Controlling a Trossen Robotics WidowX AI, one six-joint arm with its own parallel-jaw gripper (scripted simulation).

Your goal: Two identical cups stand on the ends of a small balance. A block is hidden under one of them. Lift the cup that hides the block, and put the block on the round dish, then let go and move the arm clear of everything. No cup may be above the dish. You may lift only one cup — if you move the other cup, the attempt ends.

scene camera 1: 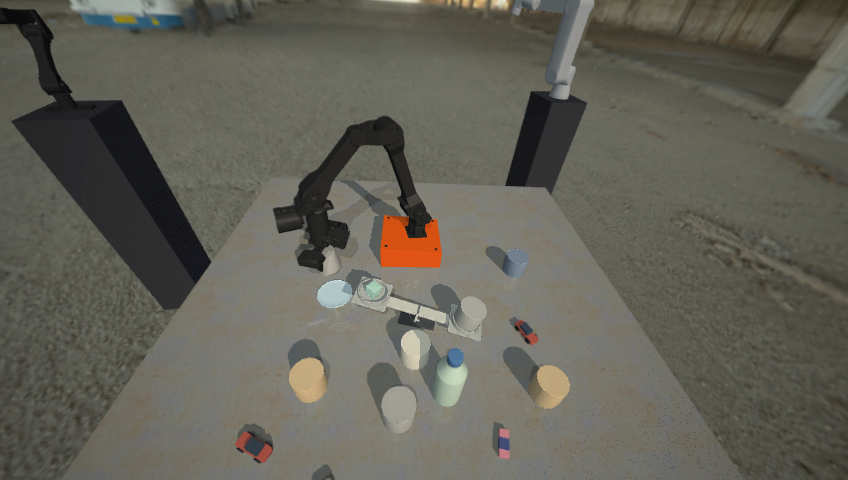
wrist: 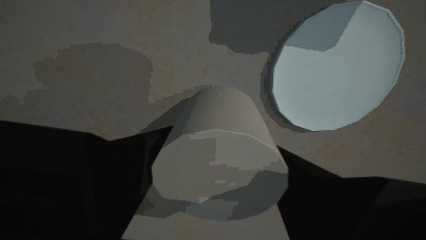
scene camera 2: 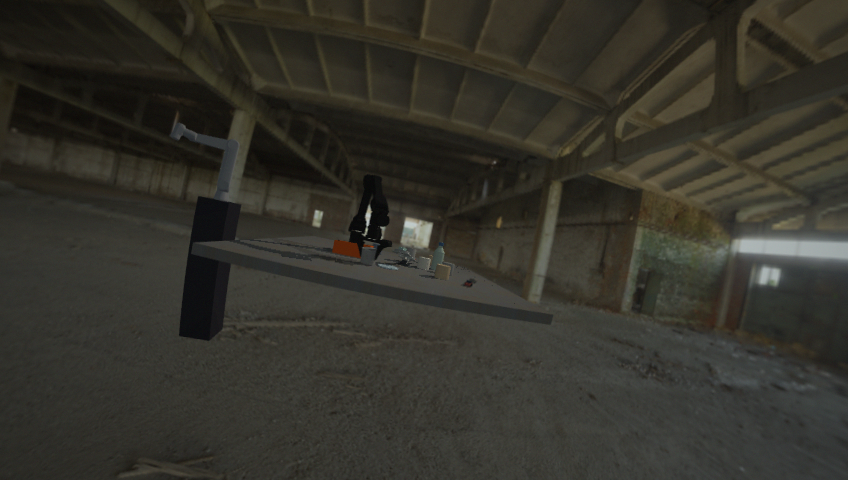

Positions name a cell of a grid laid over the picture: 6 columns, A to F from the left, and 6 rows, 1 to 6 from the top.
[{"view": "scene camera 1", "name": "my gripper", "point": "C4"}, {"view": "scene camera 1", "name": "cream cylinder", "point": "C5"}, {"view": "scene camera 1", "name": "balance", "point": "C4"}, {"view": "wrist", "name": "my gripper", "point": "D4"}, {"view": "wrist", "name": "pale blue round dish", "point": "E2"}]
